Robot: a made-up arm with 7 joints.
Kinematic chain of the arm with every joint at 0, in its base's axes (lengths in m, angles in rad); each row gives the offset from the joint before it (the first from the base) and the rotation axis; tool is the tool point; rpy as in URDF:
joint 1: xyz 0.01 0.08 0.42 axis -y
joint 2: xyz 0 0.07 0.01 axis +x
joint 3: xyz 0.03 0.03 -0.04 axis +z
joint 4: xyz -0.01 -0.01 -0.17 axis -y
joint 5: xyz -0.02 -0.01 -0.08 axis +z
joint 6: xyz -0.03 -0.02 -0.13 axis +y
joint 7: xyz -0.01 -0.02 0 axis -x
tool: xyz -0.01 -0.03 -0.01 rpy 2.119 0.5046 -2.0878
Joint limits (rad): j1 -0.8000..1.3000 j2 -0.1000..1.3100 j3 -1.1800..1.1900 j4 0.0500..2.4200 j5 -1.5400..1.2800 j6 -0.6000..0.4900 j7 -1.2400..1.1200
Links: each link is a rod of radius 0.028 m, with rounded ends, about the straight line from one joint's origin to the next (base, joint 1, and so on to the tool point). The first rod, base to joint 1, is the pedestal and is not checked.
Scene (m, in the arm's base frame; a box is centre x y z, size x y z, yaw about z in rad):
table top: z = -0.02
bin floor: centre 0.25 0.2 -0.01 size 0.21 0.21 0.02 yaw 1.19
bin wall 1: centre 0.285 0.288 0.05 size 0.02 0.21 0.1 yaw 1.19
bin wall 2: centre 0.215 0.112 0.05 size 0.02 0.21 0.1 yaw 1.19
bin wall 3: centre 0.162 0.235 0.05 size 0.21 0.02 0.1 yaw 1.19
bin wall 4: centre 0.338 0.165 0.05 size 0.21 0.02 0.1 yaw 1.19
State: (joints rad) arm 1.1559 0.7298 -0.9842 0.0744 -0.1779 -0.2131 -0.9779
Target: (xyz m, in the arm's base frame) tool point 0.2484 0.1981 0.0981
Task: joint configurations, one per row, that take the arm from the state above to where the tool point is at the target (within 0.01 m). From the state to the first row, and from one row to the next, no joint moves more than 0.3 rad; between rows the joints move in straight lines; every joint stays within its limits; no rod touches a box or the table.
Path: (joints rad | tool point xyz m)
1: 1.1919 0.7351 -0.8692 0.3340 -0.0050 -0.1163 -1.0434 | 0.3239 0.4461 0.2776
2: 1.2279 0.7404 -0.7542 0.5937 0.1680 -0.0195 -1.1090 | 0.3681 0.3957 0.3292
3: 1.2640 0.7457 -0.6392 0.8533 0.3409 0.0773 -1.1745 | 0.3875 0.3452 0.3966
4: 1.3000 0.7511 -0.5242 1.1130 0.5138 0.1741 -1.2400 | 0.3788 0.2979 0.4695
5: 1.0592 0.6706 -0.7428 1.0824 0.3942 0.0091 -1.1167 | 0.3865 0.2600 0.3328
6: 0.8184 0.5901 -0.9614 1.0519 0.2745 -0.1560 -0.9934 | 0.3401 0.2258 0.2023
7: 0.5777 0.5096 -1.1800 1.0213 0.1549 -0.3210 -0.8701 | 0.2484 0.1981 0.0981

